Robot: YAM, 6 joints.
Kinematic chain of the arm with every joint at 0, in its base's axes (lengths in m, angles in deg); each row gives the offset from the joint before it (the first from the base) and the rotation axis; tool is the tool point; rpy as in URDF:
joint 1: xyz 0 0 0.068 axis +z
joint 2: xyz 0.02 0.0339 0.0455 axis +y
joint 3: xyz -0.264 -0.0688 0 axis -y
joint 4: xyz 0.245 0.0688 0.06 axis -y
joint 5: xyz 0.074 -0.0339 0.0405 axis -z
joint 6: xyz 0.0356 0 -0.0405 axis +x
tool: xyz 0 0 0 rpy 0 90 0
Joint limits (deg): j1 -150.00..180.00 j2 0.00..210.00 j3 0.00..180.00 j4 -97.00..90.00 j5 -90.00..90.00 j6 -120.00..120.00
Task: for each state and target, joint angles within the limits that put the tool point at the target. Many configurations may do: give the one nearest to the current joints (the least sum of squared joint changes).
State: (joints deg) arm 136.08 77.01 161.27 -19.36 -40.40 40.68
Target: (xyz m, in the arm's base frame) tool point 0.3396 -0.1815 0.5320
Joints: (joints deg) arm 155.76 41.80 173.15 -41.06 -47.10 40.68
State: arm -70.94 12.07 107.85 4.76 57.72 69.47
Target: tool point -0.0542 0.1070 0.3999
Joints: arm -79.35 0.00 64.23 -36.77 70.22 69.47
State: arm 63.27 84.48 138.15 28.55 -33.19 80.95
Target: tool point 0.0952 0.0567 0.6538
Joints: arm 22.85 66.18 106.55 22.39 -25.41 80.95
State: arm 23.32 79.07 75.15 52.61 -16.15 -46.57
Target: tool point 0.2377 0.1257 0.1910
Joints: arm 25.52 78.88 25.24 43.05 -18.04 -46.57
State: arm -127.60 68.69 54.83 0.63 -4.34 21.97
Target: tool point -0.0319 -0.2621 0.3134
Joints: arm -98.07 64.75 49.41 -1.65 -8.41 21.97
